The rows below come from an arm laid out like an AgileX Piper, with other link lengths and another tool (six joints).
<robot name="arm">
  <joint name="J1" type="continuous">
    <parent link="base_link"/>
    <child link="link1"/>
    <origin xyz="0 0 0.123"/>
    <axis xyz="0 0 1"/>
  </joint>
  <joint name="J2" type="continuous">
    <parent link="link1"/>
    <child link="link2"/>
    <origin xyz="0 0 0"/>
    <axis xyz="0 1 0"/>
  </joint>
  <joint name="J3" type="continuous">
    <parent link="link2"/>
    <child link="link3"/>
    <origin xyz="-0.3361 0 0.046"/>
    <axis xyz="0 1 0"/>
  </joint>
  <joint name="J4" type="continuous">
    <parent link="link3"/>
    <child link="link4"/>
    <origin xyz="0.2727 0 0.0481"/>
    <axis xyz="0.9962 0 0.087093"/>
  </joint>
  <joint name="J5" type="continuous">
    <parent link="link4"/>
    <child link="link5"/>
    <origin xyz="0 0 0"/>
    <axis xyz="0 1 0"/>
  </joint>
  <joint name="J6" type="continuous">
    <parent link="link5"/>
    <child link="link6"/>
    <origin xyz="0.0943 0 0.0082"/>
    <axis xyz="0.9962 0 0.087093"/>
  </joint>
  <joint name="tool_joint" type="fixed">
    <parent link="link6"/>
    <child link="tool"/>
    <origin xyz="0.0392 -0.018 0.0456" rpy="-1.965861 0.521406 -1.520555"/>
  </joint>
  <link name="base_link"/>
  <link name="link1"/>
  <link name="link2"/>
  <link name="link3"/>
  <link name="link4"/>
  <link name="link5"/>
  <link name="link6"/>
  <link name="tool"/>
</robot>
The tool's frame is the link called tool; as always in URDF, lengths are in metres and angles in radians. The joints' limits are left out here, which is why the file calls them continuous.
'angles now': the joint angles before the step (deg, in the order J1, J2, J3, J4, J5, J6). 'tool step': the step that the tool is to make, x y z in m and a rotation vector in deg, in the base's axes. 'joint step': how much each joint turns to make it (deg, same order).
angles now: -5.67 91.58 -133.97 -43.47 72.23 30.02
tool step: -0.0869 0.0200 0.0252 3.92 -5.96 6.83
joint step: 0.03 -12.04 4.73 8.64 0.86 -1.79
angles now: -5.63 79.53 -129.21 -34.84 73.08 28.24
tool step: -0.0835 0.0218 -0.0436 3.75 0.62 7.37
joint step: -1.12 -19.77 23.79 9.12 -3.71 -0.45
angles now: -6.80 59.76 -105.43 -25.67 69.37 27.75
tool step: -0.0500 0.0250 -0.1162 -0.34 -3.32 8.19
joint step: -1.83 -23.56 37.80 7.12 -18.95 -0.09
